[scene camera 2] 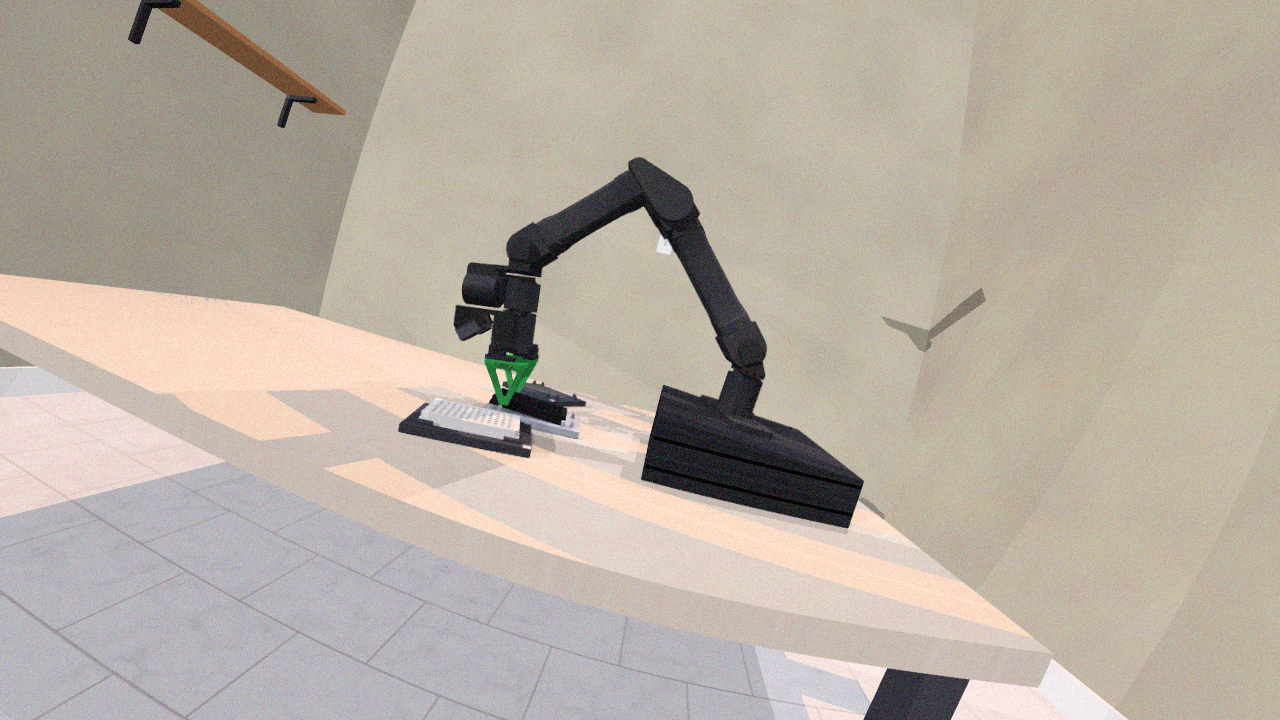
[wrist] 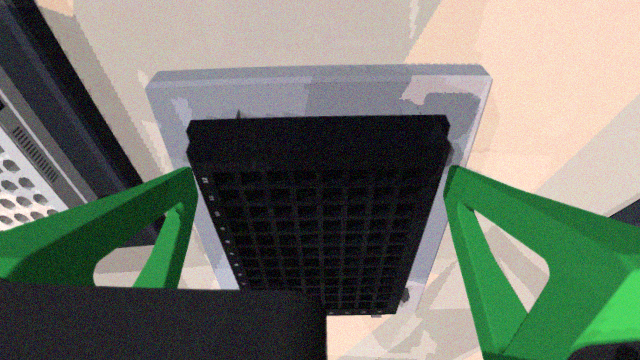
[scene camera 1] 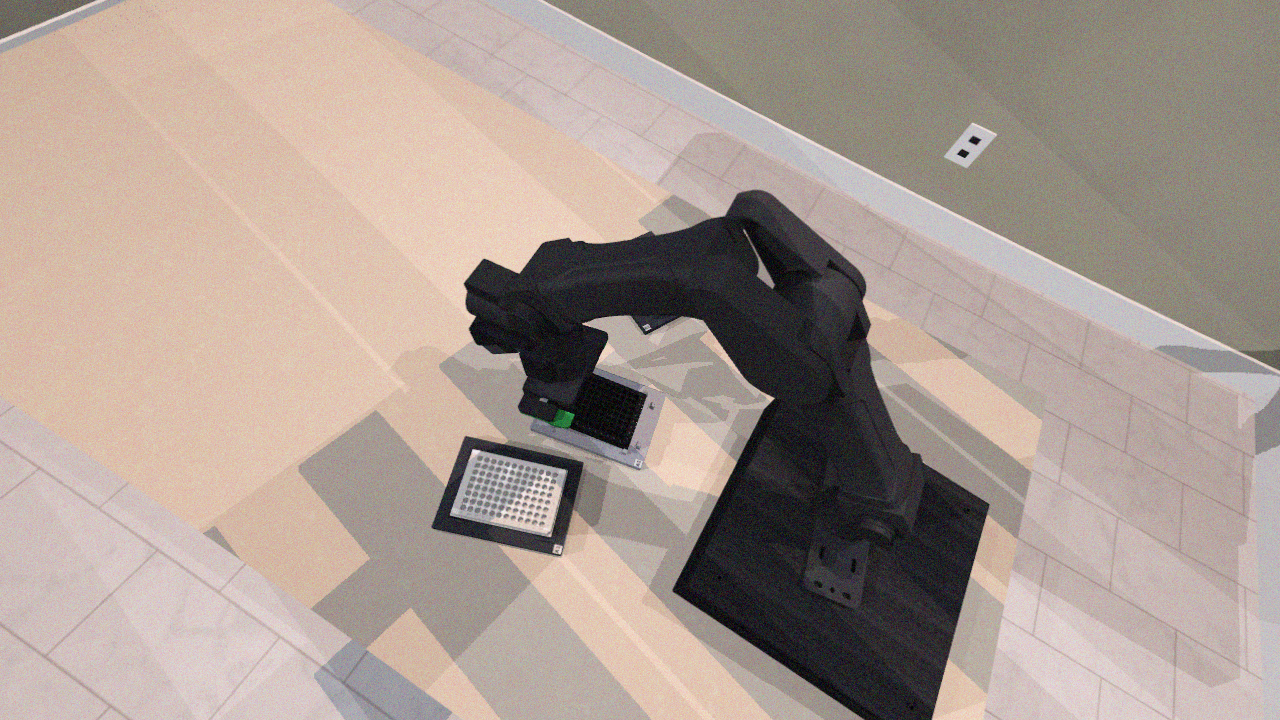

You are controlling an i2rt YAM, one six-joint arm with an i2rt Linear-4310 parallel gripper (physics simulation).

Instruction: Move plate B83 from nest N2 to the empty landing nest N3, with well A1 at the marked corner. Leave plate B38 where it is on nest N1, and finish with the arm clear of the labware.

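Note:
A black well plate [scene camera 1: 613, 410] [scene camera 2: 544, 409] [wrist: 320, 205] lies flat on a light grey nest [scene camera 1: 654, 420] [scene camera 2: 571, 433] [wrist: 280, 95]. My gripper [scene camera 1: 572, 407] [scene camera 2: 507, 398] [wrist: 320, 180] is open, with a green finger beside each long side of this plate and a small gap at each tip. A white well plate [scene camera 1: 508, 492] [scene camera 2: 469, 417] [wrist: 20, 185] lies flat on a dark nest [scene camera 1: 566, 501] [scene camera 2: 465, 441]. Another dark nest [scene camera 1: 656, 322] [scene camera 2: 559, 394] stands behind, mostly hidden by the arm. Plate codes are not readable, and well A1 cannot be made out.
The white plate's nest stands close beside the light nest, left of my fingers in the wrist view. The black arm base [scene camera 1: 760, 573] [scene camera 2: 747, 465] stands on the table to the right. A wall shelf [scene camera 2: 259, 62] hangs at the upper left in scene camera 2.

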